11 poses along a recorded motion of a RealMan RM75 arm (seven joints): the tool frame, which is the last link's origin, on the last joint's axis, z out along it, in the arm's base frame.
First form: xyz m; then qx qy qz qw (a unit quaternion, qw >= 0).
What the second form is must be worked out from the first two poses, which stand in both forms.
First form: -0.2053 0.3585 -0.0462 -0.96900 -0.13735 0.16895 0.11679
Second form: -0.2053 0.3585 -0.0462 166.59 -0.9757 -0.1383 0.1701
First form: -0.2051 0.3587 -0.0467 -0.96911 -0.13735 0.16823 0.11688
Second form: -0.2051 0.3587 -0.0467 166.58 -0.9758 -0.1383 0.1694
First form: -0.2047 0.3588 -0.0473 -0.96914 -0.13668 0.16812 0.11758
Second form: -0.2047 0.3588 -0.0473 166.50 -0.9759 -0.1376 0.1693
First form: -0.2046 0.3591 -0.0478 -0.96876 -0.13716 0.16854 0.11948
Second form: -0.2046 0.3591 -0.0478 166.28 -0.9758 -0.1382 0.1698
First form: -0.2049 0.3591 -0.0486 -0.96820 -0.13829 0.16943 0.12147
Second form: -0.2049 0.3591 -0.0486 166.05 -0.9754 -0.1393 0.1707
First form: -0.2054 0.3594 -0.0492 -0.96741 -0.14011 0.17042 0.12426
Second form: -0.2054 0.3594 -0.0492 165.72 -0.9750 -0.1412 0.1718
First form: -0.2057 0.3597 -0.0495 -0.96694 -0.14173 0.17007 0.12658
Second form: -0.2057 0.3597 -0.0495 165.46 -0.9748 -0.1429 0.1714
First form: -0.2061 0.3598 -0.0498 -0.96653 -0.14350 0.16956 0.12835
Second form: -0.2061 0.3598 -0.0498 165.25 -0.9746 -0.1447 0.1710
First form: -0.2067 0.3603 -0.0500 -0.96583 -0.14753 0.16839 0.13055
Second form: -0.2067 0.3603 -0.0500 165.00 -0.9742 -0.1488 0.1698
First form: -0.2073 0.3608 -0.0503 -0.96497 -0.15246 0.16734 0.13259
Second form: -0.2073 0.3608 -0.0503 164.76 -0.9736 -0.1538 0.1688
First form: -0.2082 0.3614 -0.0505 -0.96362 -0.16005 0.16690 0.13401
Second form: -0.2082 0.3614 -0.0505 164.60 -0.9724 -0.1615 0.1684
